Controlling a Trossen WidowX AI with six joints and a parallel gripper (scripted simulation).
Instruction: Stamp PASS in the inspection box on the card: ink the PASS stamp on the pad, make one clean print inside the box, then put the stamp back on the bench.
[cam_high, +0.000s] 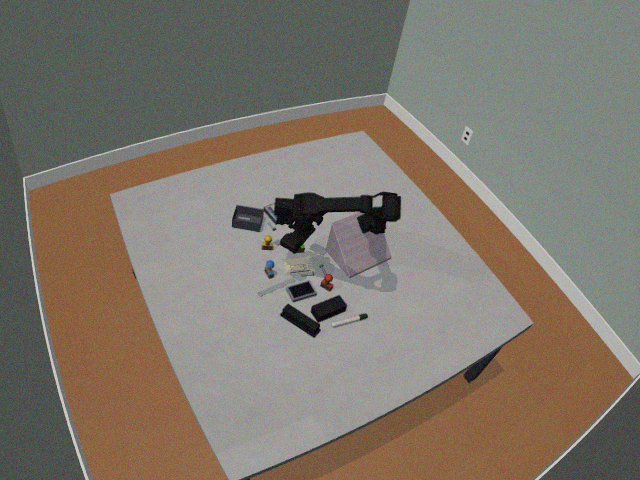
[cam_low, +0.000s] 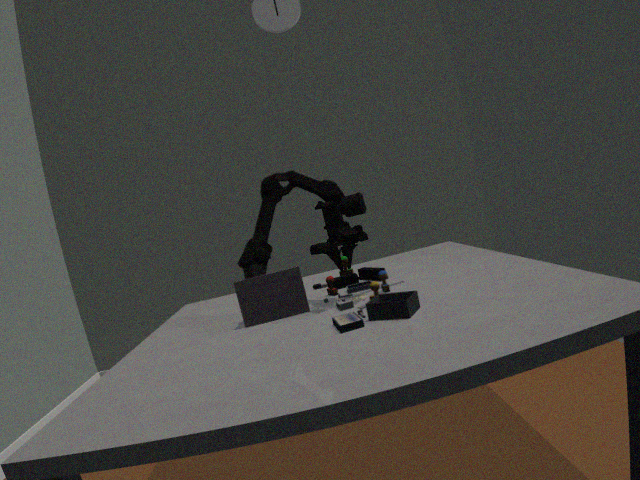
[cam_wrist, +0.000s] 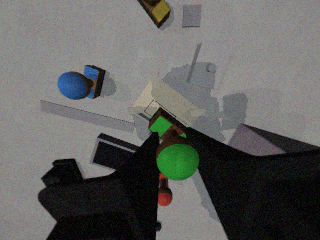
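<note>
Now: the cream card 100 mm below my gripper tip, 10 mm to the left of it and 10 mm behind it. From my gripper tip the other things lie so: green stamp right at my gripper tip; then yellow stamp 120 mm to the right, 80 mm below, 50 mm ahead; then blue stamp 110 mm ahead, 80 mm below, 10 mm to the right.
</note>
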